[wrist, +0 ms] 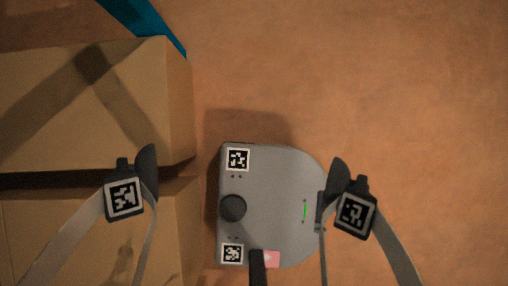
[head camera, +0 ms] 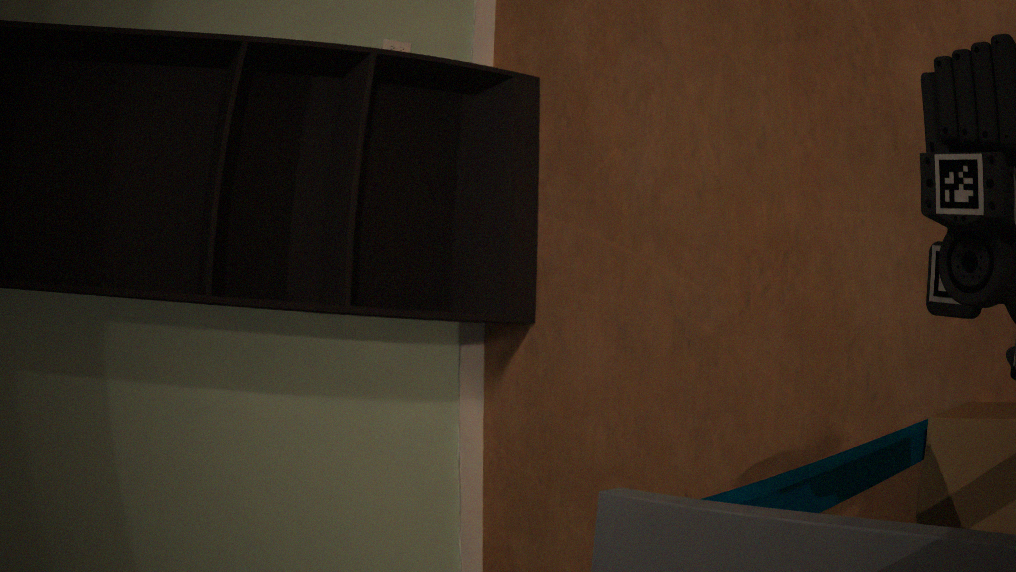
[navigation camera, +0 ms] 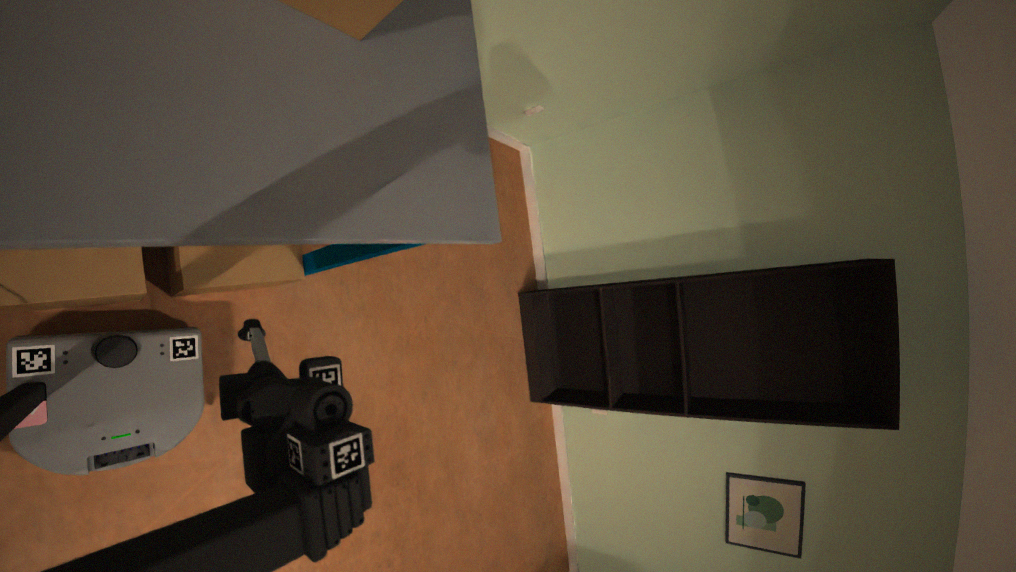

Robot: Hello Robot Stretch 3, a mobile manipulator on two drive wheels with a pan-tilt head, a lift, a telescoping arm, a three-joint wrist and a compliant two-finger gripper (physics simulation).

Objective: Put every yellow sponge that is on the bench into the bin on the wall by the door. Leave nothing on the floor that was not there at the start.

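Places are measured from the robot's base along level axes (x left, y down, z back), in millimetres.
Pixels of known places: gripper, fingertip midpoint: (wrist: 243, 171); robot's base, origin of the base link: (wrist: 237, 193) (navigation camera: 117, 349).
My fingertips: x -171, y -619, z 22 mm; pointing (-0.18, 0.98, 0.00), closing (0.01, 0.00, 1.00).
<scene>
For each thing: its top centre in the pictures, then the offset to it from my fingertips. "pt": a spot on its surface instead. Level surfaces: height alone.
- bench, its level: dy -295 mm
- dark shelf unit, surface spot: (head camera: 536, 198) pt dy +611, dx -1825, dz +198 mm
- box, surface spot: (navigation camera: 344, 12) pt dy -325, dx +10, dz -419 mm
The bench (head camera: 682, 532) (navigation camera: 369, 163) shows its grey top at the lower right in the head view and at the upper left in the navigation view. No yellow sponge shows on the visible part of it. The wall bin and the door do not show in these views. My gripper (wrist: 243, 171) is open and empty in the wrist view, its two fingertips wide apart above my base and a cardboard box. In the navigation view one fingertip shows beside the base, below the bench edge.
A dark shelf unit (head camera: 536, 198) (navigation camera: 527, 348) stands against the green wall. Cardboard boxes (navigation camera: 234, 266) (wrist: 60, 115) stand under the bench beside a blue bench leg (head camera: 838, 472) (navigation camera: 355, 254) (wrist: 150, 20). My base (navigation camera: 106, 405) (wrist: 275, 185) is close to the boxes. A box (navigation camera: 344, 12) is on the bench.
</scene>
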